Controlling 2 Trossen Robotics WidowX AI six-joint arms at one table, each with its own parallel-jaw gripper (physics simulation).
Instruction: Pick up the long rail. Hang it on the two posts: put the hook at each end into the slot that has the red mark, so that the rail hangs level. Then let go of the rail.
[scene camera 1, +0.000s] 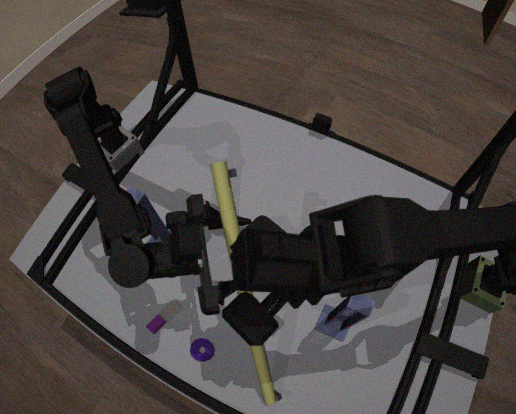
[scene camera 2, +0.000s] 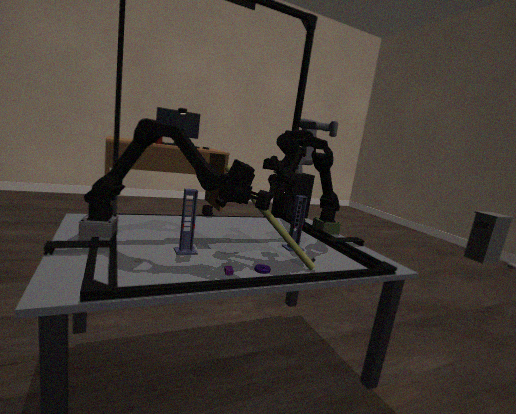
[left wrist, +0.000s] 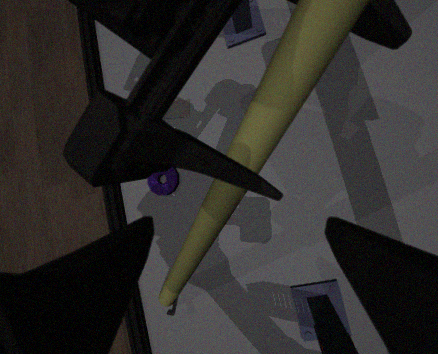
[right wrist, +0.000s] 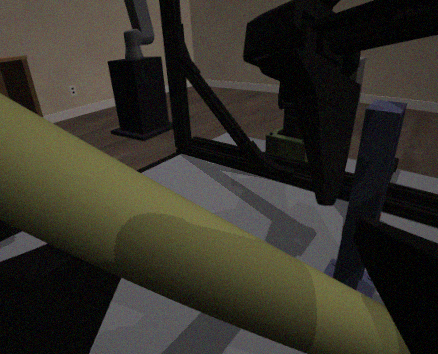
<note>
The left gripper (scene camera 1: 260, 290) is open, holding nothing. Also in view: a long yellow rail (scene camera 1: 221, 174). The right gripper (scene camera 1: 256, 247) grips the long yellow rail, which still rests on the table.
The left gripper is seen too in scene camera 2 (scene camera 2: 271, 199) and in the left wrist view (left wrist: 240, 225). The right gripper also shows in the left wrist view (left wrist: 340, 123) and in the right wrist view (right wrist: 246, 226).
</note>
